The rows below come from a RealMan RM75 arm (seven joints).
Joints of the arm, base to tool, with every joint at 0 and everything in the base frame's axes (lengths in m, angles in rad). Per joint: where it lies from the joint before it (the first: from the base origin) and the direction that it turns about. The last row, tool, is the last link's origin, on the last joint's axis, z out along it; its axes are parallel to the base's.
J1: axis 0 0 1 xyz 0 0 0.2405
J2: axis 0 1 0 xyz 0 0 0
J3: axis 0 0 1 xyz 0 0 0.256
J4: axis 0 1 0 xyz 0 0 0
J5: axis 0 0 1 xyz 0 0 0.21
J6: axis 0 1 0 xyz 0 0 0
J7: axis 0 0 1 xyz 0 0 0.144
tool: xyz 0 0 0
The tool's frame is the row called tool.
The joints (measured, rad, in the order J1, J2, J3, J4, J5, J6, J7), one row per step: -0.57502 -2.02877 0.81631 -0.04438 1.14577 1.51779 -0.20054; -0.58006 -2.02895 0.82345 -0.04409 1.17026 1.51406 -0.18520; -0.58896 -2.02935 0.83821 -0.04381 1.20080 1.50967 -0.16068; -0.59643 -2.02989 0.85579 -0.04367 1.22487 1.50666 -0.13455; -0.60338 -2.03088 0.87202 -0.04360 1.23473 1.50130 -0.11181; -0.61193 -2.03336 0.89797 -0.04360 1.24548 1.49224 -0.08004; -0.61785 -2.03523 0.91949 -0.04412 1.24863 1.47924 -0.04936; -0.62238 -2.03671 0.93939 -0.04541 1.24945 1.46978 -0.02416
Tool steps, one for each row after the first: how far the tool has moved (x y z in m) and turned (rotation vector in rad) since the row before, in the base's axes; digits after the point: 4 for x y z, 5 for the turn. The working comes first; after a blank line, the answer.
Tool pose at each row, in the base's axes (x y z in m, rotation vector in rad; the steps are taken from these numbers as rounded here): -0.2671 0.3230 -0.0251 -2.07006 -0.01873 -0.89718; -0.2652 0.3220 -0.0290 -2.10044 0.01283 -0.88476; -0.2620 0.3207 -0.0345 -2.14259 0.06427 -0.86734; -0.2595 0.3190 -0.0395 -2.17909 0.11655 -0.85003; -0.2576 0.3185 -0.0430 -2.20102 0.15722 -0.83356; -0.2554 0.3174 -0.0483 -2.23115 0.21273 -0.80931; -0.2547 0.3169 -0.0524 -2.25013 0.25739 -0.78050; -0.2544 0.3161 -0.0558 -2.26544 0.29441 -0.75808

0.0019 -0.0010 -0.0039 -0.01531 0.02756 -0.02283; 0.0032 -0.0013 -0.0055 -0.01997 0.04046 -0.03678; 0.0025 -0.0017 -0.0050 -0.01580 0.03854 -0.03623; 0.0019 -0.0005 -0.0035 -0.00637 0.02981 -0.02577; 0.0022 -0.0011 -0.0053 -0.00945 0.04162 -0.03466; 0.0007 -0.0005 -0.0041 -0.00106 0.03780 -0.02373; 0.0003 -0.0008 -0.0034 -0.00160 0.03016 -0.02027
